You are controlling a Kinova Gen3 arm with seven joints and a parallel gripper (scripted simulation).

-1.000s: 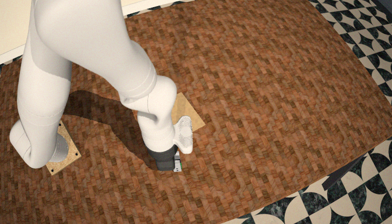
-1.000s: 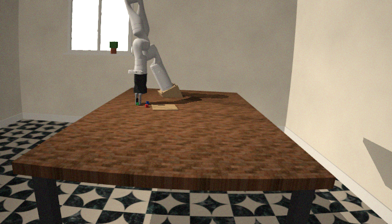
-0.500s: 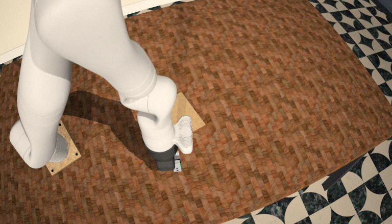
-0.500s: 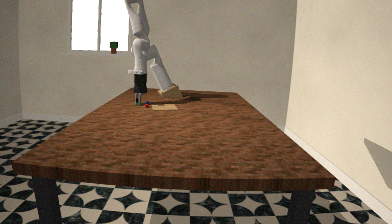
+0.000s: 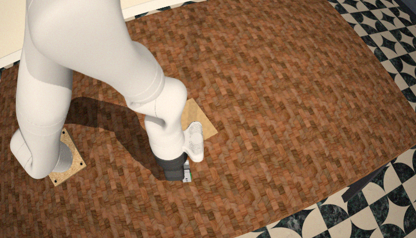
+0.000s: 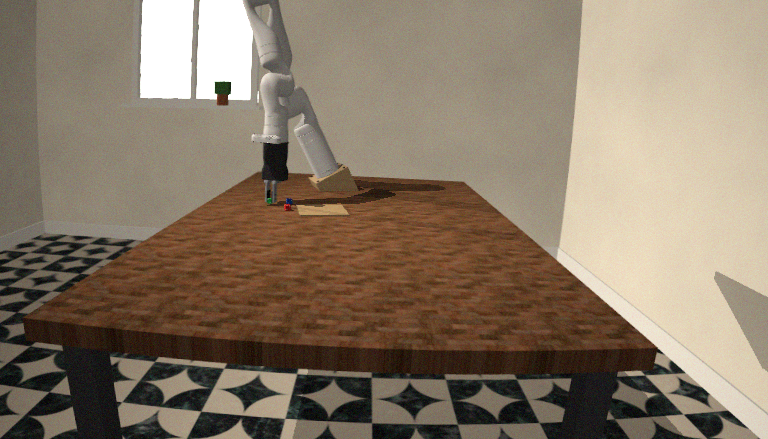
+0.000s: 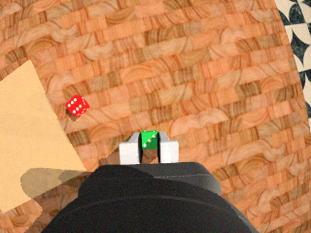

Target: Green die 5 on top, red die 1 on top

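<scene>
My hand is 3 cm past the blue die, 6 cm to the right of it and 2 cm above it. The rest, counted from my hand: tan mat: 7 cm ahead, 15 cm to the left, 3 cm below; then green die: 1 cm below; then red die: 6 cm ahead, 5 cm to the left, 2 cm below.
</scene>
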